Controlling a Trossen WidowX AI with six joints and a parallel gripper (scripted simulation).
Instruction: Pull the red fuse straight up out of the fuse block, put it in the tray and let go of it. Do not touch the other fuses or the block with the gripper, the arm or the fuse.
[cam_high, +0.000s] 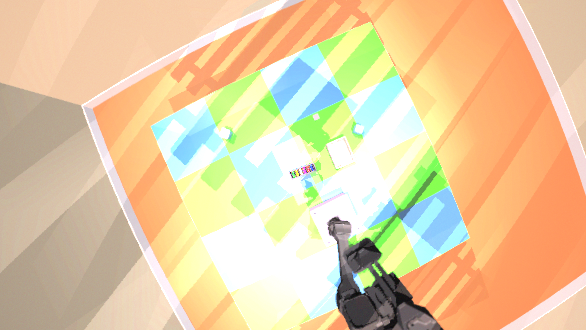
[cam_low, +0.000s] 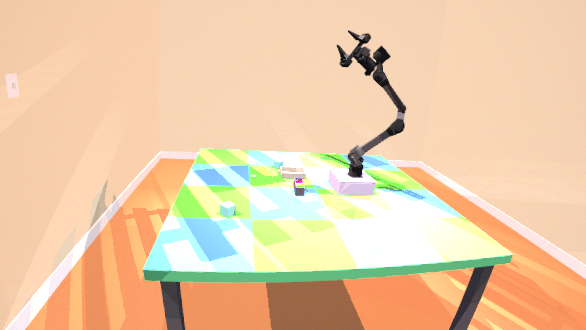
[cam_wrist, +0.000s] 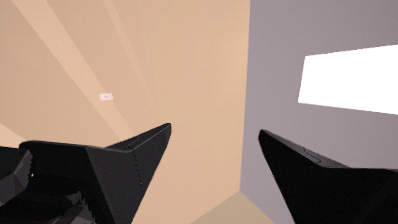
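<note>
Now: the red fuse 130 mm ahead of my gripper tip, 40 mm to the right of it and 700 mm below it. From my gripper tip the other things lie so: tray (100 mm ahead, 220 mm to the right, 720 mm below).
</note>
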